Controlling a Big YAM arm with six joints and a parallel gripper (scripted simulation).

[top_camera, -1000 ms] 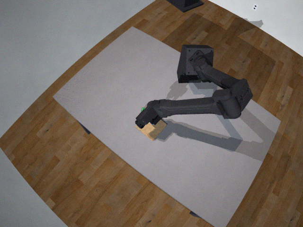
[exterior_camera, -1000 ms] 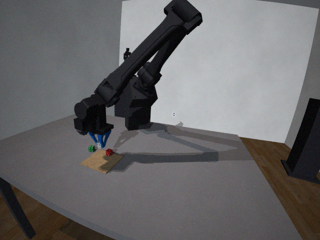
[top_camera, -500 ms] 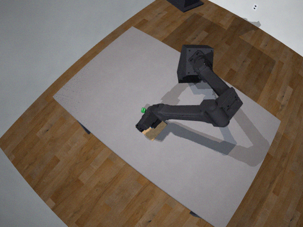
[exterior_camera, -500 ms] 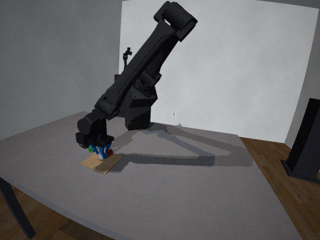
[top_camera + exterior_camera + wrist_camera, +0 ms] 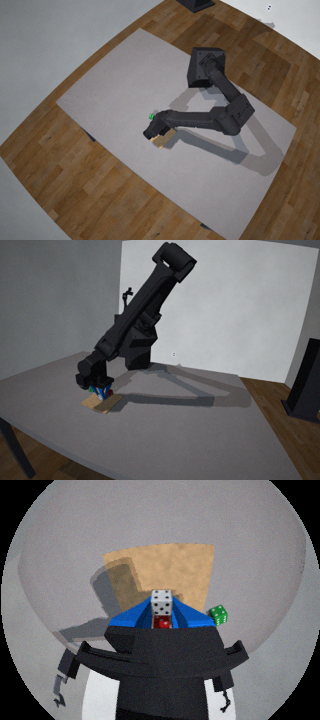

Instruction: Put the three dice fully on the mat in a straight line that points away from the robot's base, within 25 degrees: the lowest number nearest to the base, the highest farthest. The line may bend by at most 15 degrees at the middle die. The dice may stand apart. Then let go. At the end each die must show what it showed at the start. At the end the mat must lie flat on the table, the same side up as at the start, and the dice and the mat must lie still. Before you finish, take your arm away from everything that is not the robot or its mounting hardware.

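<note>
Right now the white die is right at my hand. Also, from my hand: tan mat: 2 cm below; then red die: 5 cm behind, 1 cm to the right; then green die: 2 cm behind, 11 cm to the right, 1 cm below.
</note>
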